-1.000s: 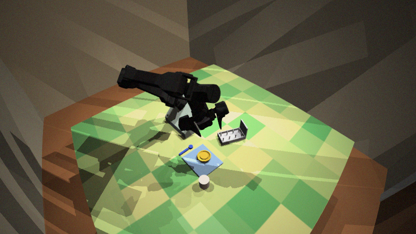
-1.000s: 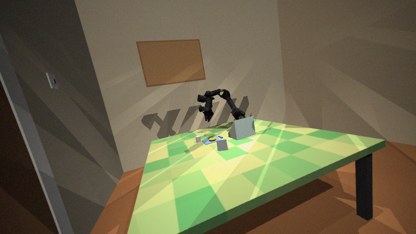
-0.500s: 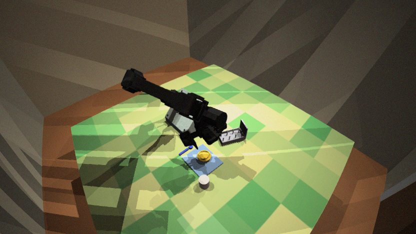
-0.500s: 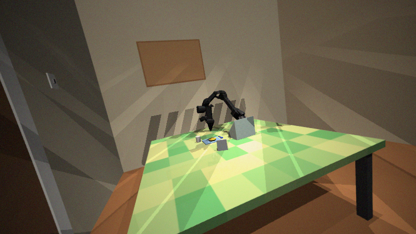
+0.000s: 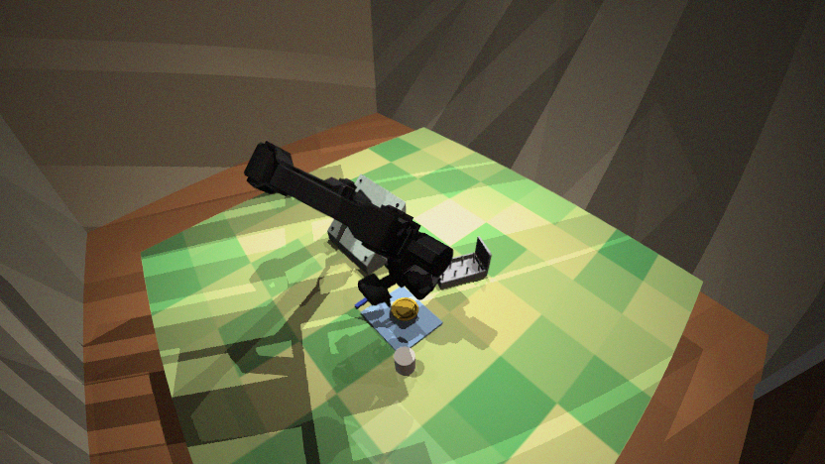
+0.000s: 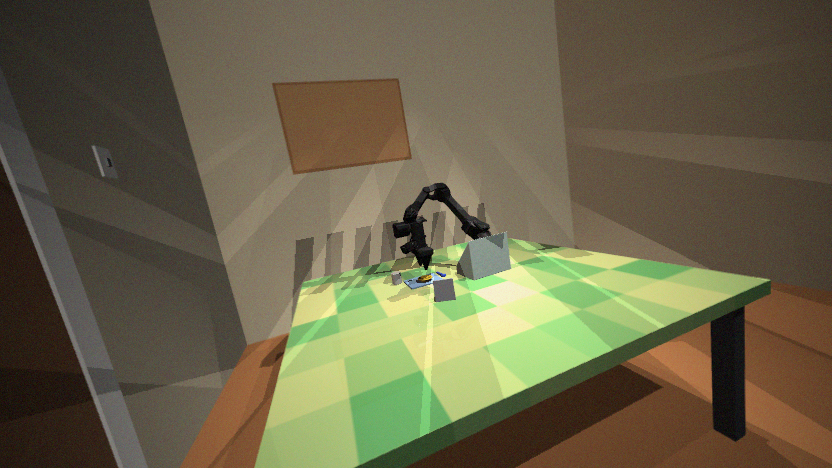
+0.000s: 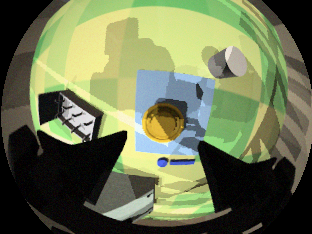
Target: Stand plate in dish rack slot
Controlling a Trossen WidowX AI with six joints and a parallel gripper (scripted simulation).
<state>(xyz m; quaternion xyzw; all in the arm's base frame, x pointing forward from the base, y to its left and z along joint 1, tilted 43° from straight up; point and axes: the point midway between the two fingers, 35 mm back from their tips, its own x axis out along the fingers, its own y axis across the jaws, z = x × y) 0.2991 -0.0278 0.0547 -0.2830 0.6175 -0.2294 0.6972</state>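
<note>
My gripper tip is now 50 mm above the yellow plate. From my gripper tip the other things lie so: light blue mat: 10 mm ahead, 20 mm to the right, 60 mm below; then blue spoon: 90 mm behind, 40 mm to the right, 60 mm below; then cup: 120 mm ahead, 80 mm to the right, 40 mm below.
</note>
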